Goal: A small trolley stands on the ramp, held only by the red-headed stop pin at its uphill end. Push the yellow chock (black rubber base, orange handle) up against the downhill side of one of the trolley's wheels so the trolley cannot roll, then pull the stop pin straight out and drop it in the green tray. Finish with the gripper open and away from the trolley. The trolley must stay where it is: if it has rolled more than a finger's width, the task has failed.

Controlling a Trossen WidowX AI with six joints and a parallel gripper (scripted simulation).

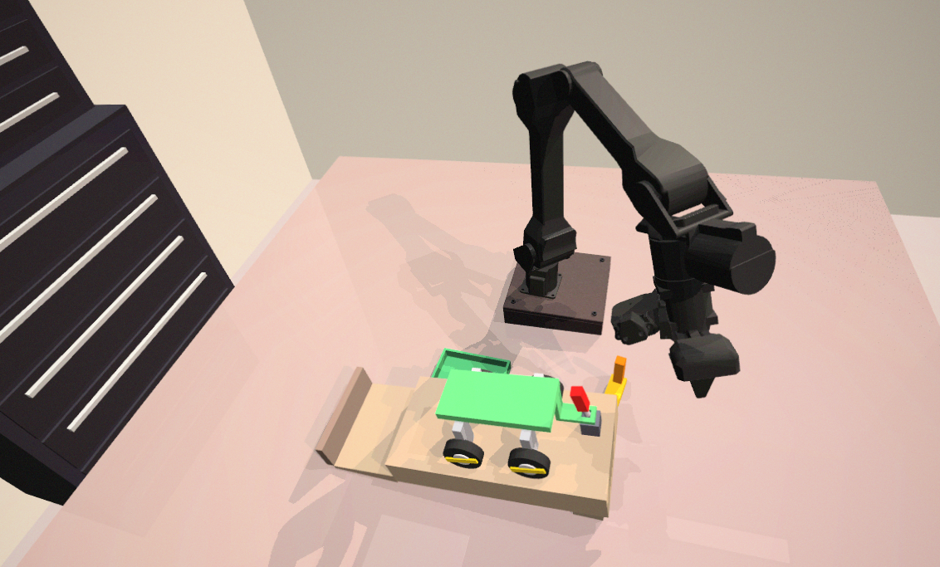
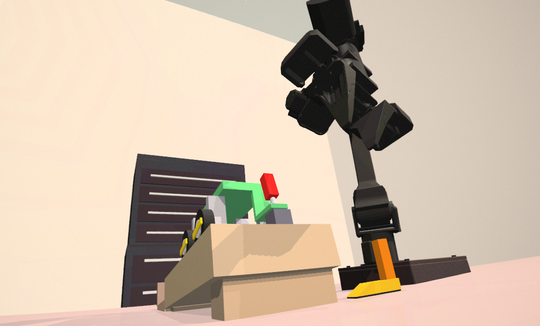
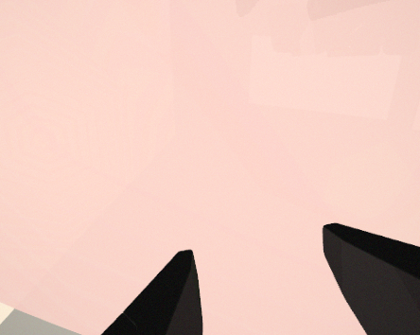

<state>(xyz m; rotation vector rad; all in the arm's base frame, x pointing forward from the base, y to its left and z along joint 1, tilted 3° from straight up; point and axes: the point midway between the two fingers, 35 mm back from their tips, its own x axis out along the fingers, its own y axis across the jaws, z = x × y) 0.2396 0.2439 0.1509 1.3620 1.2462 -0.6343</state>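
Now: the yellow chock 140 mm below my gripper tip, 100 mm to the right of it and 70 mm behind it. The rest, counted from my gripper tip: red-headed stop pin 130 mm to the right, 50 mm ahead, 30 mm below; tan ramp 230 mm to the right, 110 mm below, 70 mm ahead; green trolley 230 mm to the right, 70 mm ahead, 40 mm below.
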